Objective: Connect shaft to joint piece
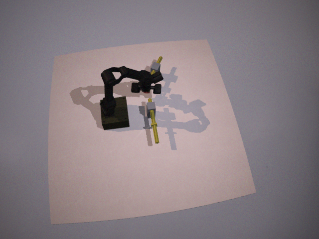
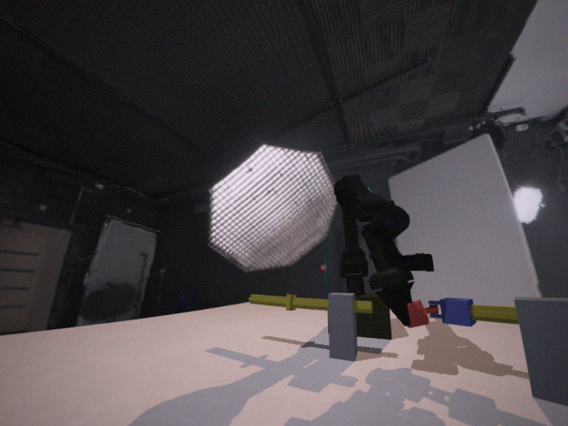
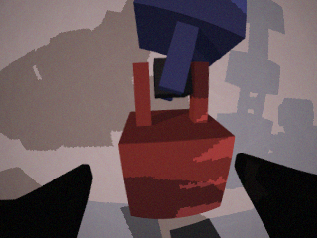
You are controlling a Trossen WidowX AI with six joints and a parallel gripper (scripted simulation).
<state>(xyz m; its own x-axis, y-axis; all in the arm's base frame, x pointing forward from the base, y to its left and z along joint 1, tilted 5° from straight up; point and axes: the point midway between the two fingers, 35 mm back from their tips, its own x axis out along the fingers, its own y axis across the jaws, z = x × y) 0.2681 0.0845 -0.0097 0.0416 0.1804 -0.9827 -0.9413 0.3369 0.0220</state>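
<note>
Right now the red joint piece is 1 cm ahead of my gripper tip, 1 cm to the left of it and 2 cm above it.
</note>
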